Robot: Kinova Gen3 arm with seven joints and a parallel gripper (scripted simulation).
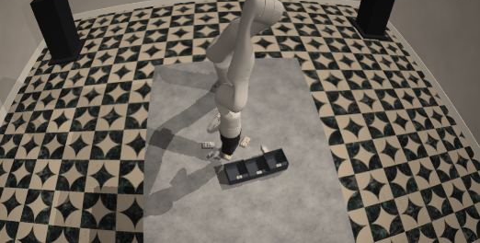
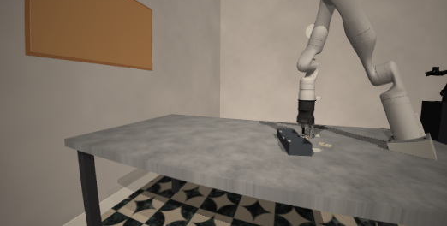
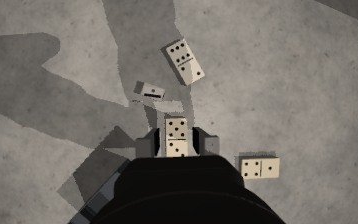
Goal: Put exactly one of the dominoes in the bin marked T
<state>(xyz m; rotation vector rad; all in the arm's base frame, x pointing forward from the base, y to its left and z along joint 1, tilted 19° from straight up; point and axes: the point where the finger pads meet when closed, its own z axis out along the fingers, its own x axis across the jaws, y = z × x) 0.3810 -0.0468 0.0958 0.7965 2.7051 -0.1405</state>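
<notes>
My hand is 30 mm above the domino. Also, from my hand: three-compartment bin 120 mm to the left, 80 mm ahead, 10 mm below.
</notes>
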